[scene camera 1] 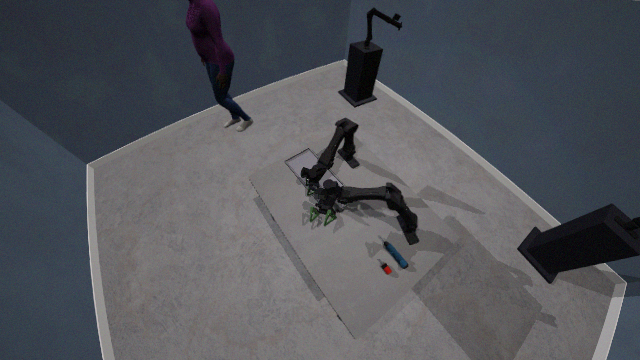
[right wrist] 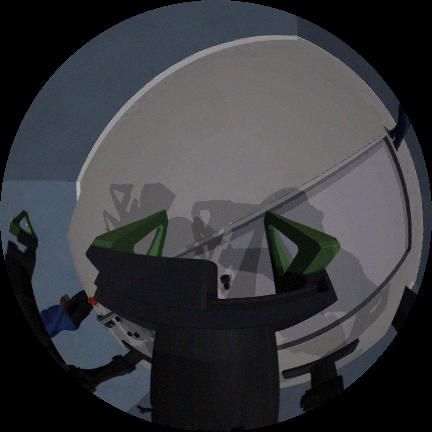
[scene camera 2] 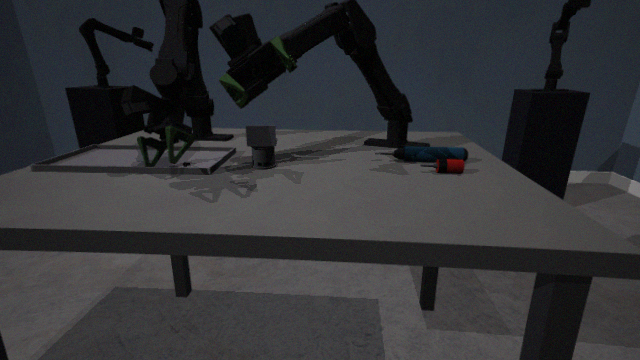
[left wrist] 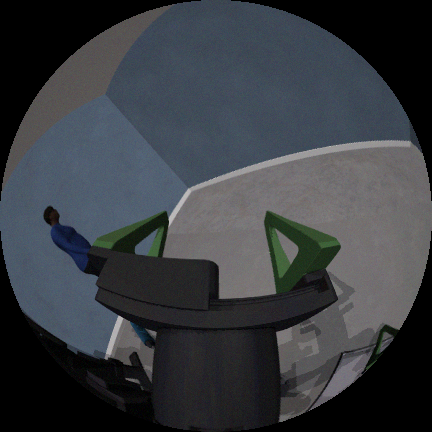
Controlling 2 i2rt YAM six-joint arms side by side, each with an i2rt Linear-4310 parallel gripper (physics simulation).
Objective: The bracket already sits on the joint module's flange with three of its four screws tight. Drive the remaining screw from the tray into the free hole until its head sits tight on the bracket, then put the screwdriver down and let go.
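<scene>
The small dark screw (scene camera 2: pixel 186 164) (right wrist: pixel 225 281) stands in the shallow tray (scene camera 1: pixel 300 160) (scene camera 2: pixel 222 161) (right wrist: pixel 370 200). My right gripper (scene camera 1: pixel 310 191) (scene camera 2: pixel 160 163) (right wrist: pixel 215 215) is open and empty, low over the tray; the screw shows beyond its fingers in the right wrist view. The grey bracket (scene camera 2: pixel 261 136) sits on the joint module (scene camera 2: pixel 263 157), right of the tray in scene camera 2; its holes cannot be made out. My left gripper (scene camera 1: pixel 320 221) (scene camera 2: pixel 265 84) (left wrist: pixel 216 215) is open and empty, high above the module. The blue screwdriver (scene camera 1: pixel 396 255) (scene camera 2: pixel 435 153) lies on the table.
A short red-handled tool (scene camera 1: pixel 386 268) (scene camera 2: pixel 451 166) lies beside the blue screwdriver. The two arms stand close together. A person (scene camera 1: pixel 210 55) in purple stands beyond the table; another in blue (left wrist: pixel 70 245) shows in the left wrist view. Black pedestals (scene camera 1: pixel 362 72) (scene camera 2: pixel 542 135) stand around.
</scene>
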